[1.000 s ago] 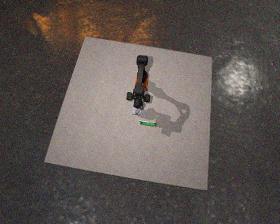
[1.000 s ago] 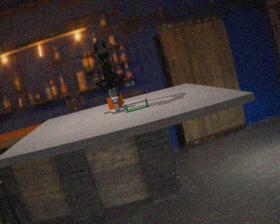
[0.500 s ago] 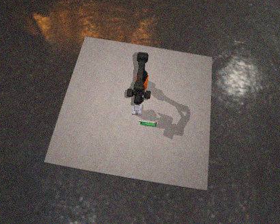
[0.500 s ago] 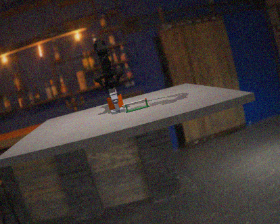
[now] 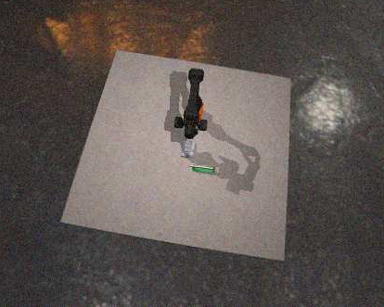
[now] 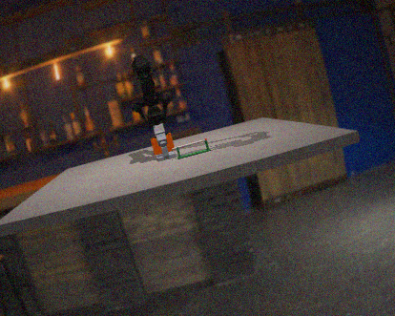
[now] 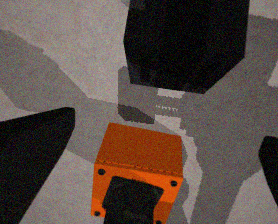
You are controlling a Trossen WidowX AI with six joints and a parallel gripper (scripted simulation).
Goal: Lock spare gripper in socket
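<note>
My gripper tip is now 160 mm short of the green pin cradle, 150 mm to the right of it and 150 mm above it. The rest, counted from my gripper tip: mount (120 mm below, 80 mm ahead, 20 mm to the left); then spare gripper (60 mm below, 60 mm ahead, 10 mm to the left).
</note>
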